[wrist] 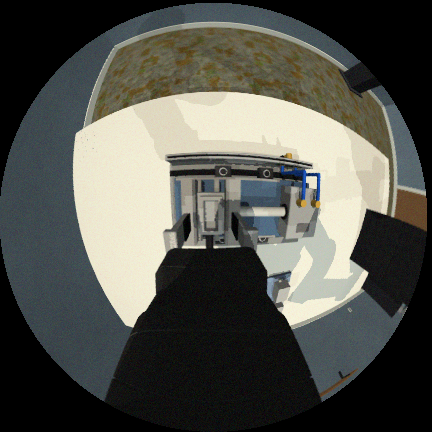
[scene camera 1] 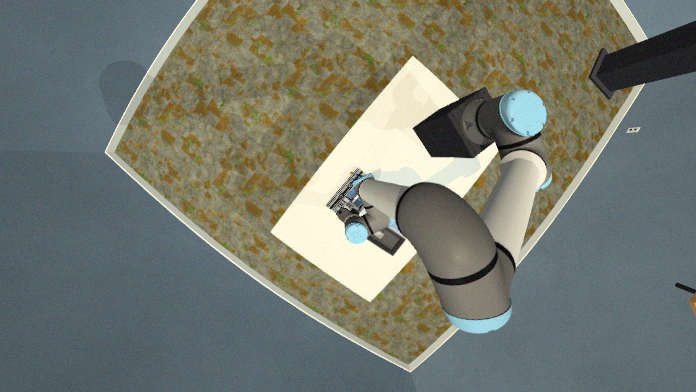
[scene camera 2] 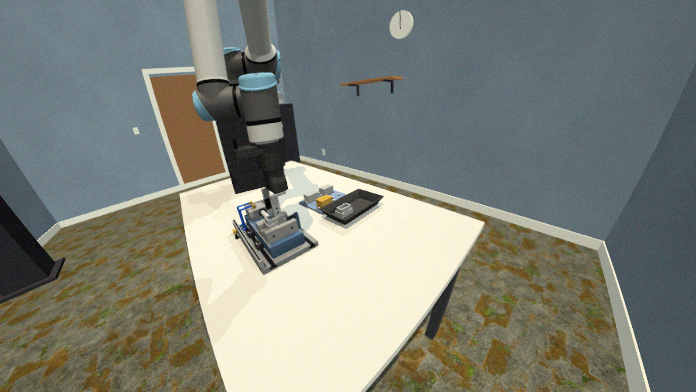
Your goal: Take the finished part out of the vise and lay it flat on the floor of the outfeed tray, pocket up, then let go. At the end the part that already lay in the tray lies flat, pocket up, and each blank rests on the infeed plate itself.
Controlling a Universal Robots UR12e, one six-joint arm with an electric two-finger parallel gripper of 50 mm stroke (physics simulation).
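Frame: origin at the arm's base, x left, y down, z back, level; metres.
Where they show: gripper, between the fingertips: (wrist: 210, 220) (scene camera 2: 273, 211); arm's base, origin of its link: (scene camera 1: 479, 122).
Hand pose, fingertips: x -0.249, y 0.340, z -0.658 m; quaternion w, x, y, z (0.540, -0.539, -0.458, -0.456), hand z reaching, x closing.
Note:
Things, the pixels of their top centre, and the offset from my fingertips. "spot": a spot on its surface instead.
- finished part, centre of its top: (wrist: 210, 215) (scene camera 2: 273, 216) dy +0.015, dx -0.002, dz +0.000 m
- vise, centre of its top: (wrist: 256, 210) (scene camera 2: 265, 213) (scene camera 1: 354, 199) dy +0.031, dx +0.006, dz +0.067 m
- black outfeed tray, a spot on its surface: (scene camera 2: 367, 202) spot: dy +0.118, dx +0.384, dz -0.080 m
- blue infeed plate, a spot on its surface: (scene camera 2: 313, 206) spot: dy +0.122, dx +0.240, dz +0.101 m
- orange block, centre of its top: (scene camera 2: 324, 198) dy +0.086, dx +0.273, dz +0.064 m
- grey rail, centre of its top: (wrist: 248, 155) (scene camera 2: 244, 236) (scene camera 1: 342, 188) dy +0.080, dx -0.081, dz +0.083 m
The finished part (wrist: 210, 206), light grey with its rectangular pocket up, sits between the jaws of the vise (wrist: 300, 225) (scene camera 2: 286, 243) (scene camera 1: 343, 190). My gripper (wrist: 210, 220) (scene camera 2: 272, 205) is open and points down at the vise, its fingers on either side of the part's near end, with nothing held. Their exact height is hard to tell. The black outfeed tray (scene camera 2: 367, 202) (scene camera 1: 398, 248) holds another part (scene camera 2: 344, 209) that lies flat, pocket up. Grey blanks (scene camera 2: 311, 196) (scene camera 2: 326, 189) stand on the blue infeed plate (scene camera 2: 313, 206); in the wrist view my gripper body hides much of the plate.
An orange block (scene camera 2: 324, 201) is on the infeed plate beside the tray. Blue hoses (wrist: 304, 187) with orange fittings stand at the cylinder end of the vise. A grey rail (wrist: 235, 160) runs along the vise's far side. The robot's black pedestal (scene camera 1: 450, 127) stands at the table.

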